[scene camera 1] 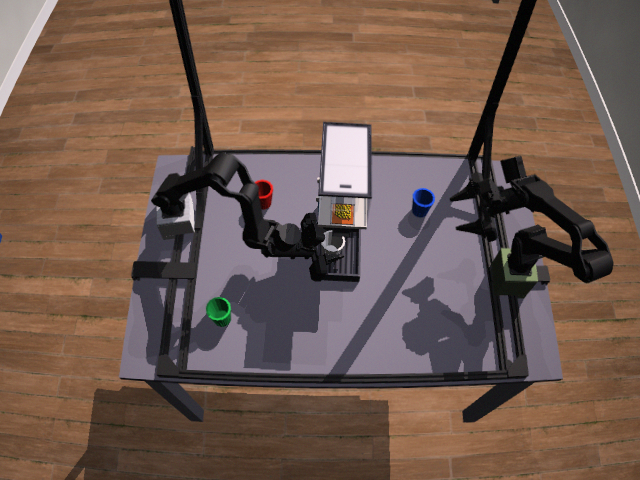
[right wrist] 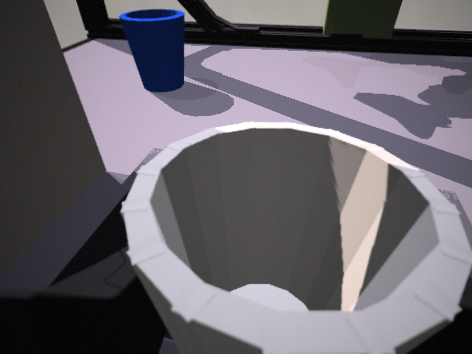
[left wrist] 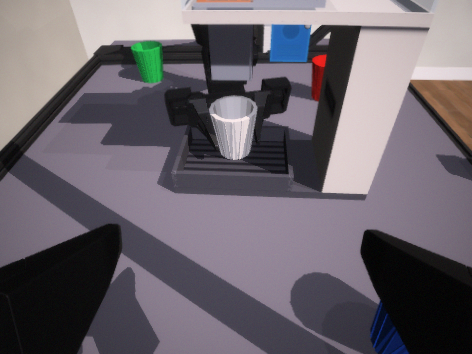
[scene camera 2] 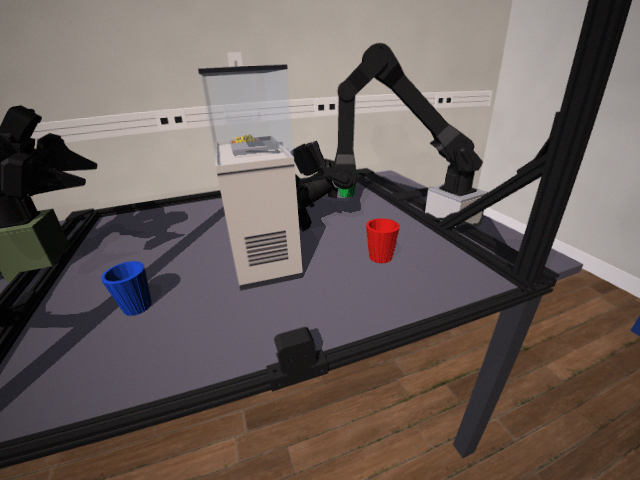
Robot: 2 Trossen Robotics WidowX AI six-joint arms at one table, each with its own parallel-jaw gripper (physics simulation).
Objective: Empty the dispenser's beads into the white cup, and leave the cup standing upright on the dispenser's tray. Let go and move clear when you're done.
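Seen in the pictures: left gripper, fingertip midpoint: (scene camera 1: 452, 214) (left wrist: 243, 238) (scene camera 2: 91, 173); right gripper, fingertip midpoint: (scene camera 1: 341, 246) (right wrist: 262, 228) (left wrist: 237, 145); left arm's base, link origin: (scene camera 1: 519, 264) (scene camera 2: 18, 220); right arm's base, link origin: (scene camera 1: 172, 207) (scene camera 2: 457, 189).
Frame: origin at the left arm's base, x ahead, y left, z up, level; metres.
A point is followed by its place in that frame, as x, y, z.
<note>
The dispenser (scene camera 1: 345, 160) {0.496, -0.130, 0.245} (scene camera 2: 263, 217) {0.494, -0.247, 0.022} (left wrist: 382, 115) {0.434, -0.232, 0.015} stands at the table's back middle. Yellow beads (scene camera 1: 342, 211) {0.496, -0.067, 0.120} (scene camera 2: 244, 138) {0.493, -0.076, 0.124} lie in its upper part. The white cup (left wrist: 235, 132) {0.487, -0.069, -0.046} (right wrist: 270, 175) {0.491, -0.071, -0.042} is upright at its tray (scene camera 1: 341, 279) {0.486, 0.011, -0.107} (left wrist: 232, 182) {0.435, -0.068, -0.091}; whether its base touches the slats I cannot tell. No beads show on the visible part of its floor. My right gripper (scene camera 1: 333, 243) {0.489, -0.072, -0.070} (left wrist: 237, 145) {0.489, -0.072, -0.070} is shut on the white cup from the side; in scene camera 2 the dispenser hides its fingertips. My left gripper (scene camera 1: 454, 213) {0.208, -0.091, 0.095} (scene camera 2: 90, 174) {0.208, -0.091, 0.095} (left wrist: 243, 238) {0.208, -0.091, 0.095} is open and empty, off to the side.
A blue cup (scene camera 1: 422, 202) {0.245, -0.250, -0.095} (scene camera 2: 128, 289) {0.261, -0.261, -0.058} (right wrist: 159, 55) {0.277, -0.218, -0.074} stands on the left arm's side of the dispenser. A red cup (scene camera 1: 264, 194) {0.724, -0.255, -0.097} (scene camera 2: 382, 241) {0.713, -0.263, -0.061} and a green cup (scene camera 1: 219, 312) {0.814, 0.129, -0.103} (left wrist: 149, 62) {0.779, 0.134, -0.066} stand on the right arm's side. Black rails (scene camera 1: 336, 375) {0.493, 0.290, -0.095} edge the table.
</note>
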